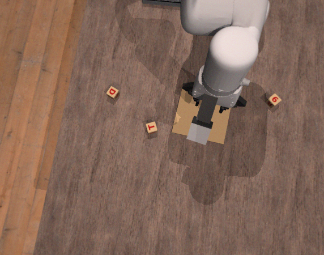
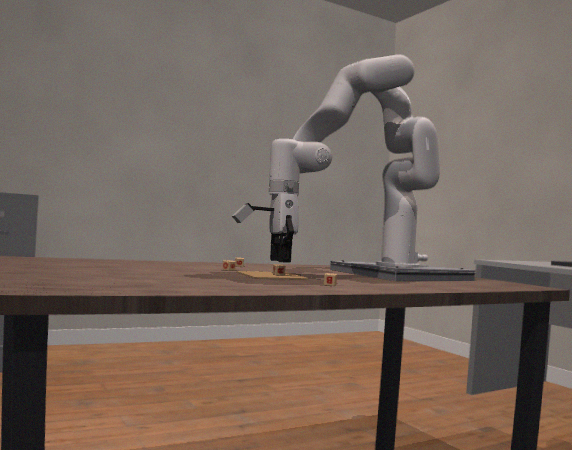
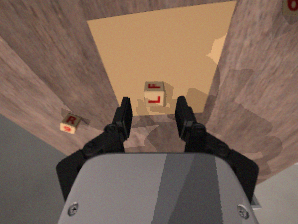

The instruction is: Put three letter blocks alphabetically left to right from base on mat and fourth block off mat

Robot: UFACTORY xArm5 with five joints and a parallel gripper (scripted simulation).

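My hand is 50 mm above the tan mat, 20 mm short of it and 10 mm to the left of it.
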